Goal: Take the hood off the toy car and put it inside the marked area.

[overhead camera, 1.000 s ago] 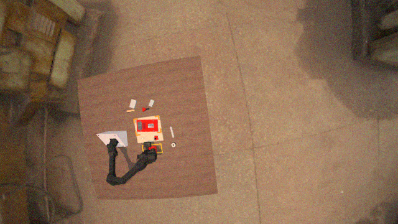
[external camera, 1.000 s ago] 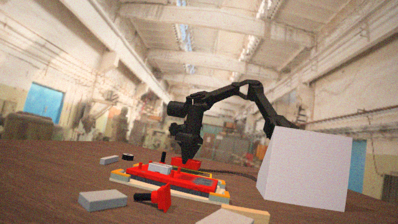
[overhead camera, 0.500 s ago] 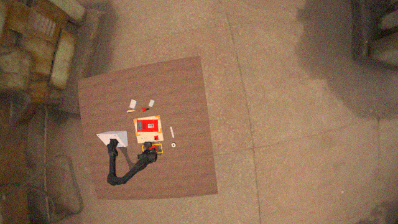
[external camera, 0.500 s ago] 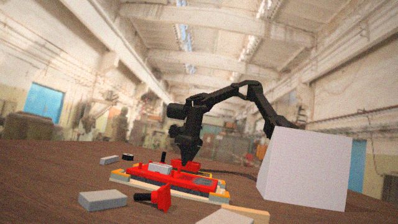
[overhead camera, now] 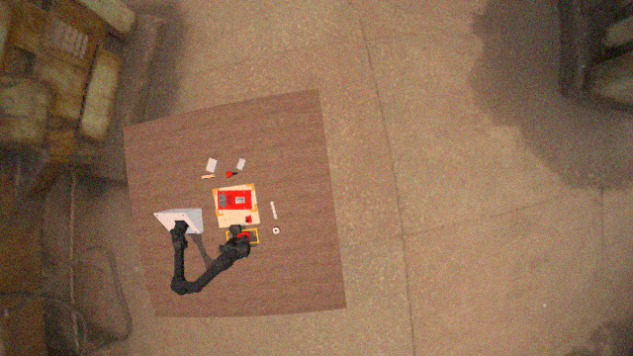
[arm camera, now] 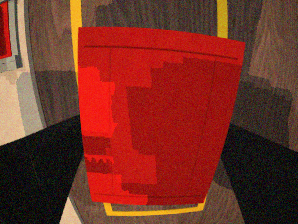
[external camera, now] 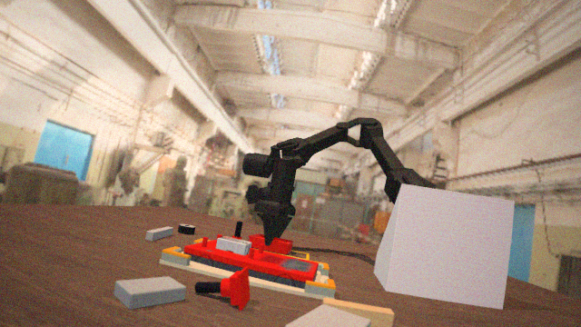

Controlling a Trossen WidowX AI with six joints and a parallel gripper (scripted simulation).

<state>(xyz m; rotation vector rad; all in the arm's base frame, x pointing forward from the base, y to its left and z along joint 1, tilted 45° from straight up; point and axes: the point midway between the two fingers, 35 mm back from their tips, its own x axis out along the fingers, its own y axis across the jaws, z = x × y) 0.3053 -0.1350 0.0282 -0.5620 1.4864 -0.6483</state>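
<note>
My gripper tip is now right at the hood. From my gripper tip the other things lie so: black wheel 21 cm ahead, 3 cm to the left; then tan bar 36 cm to the left, 17 cm behind.
</note>
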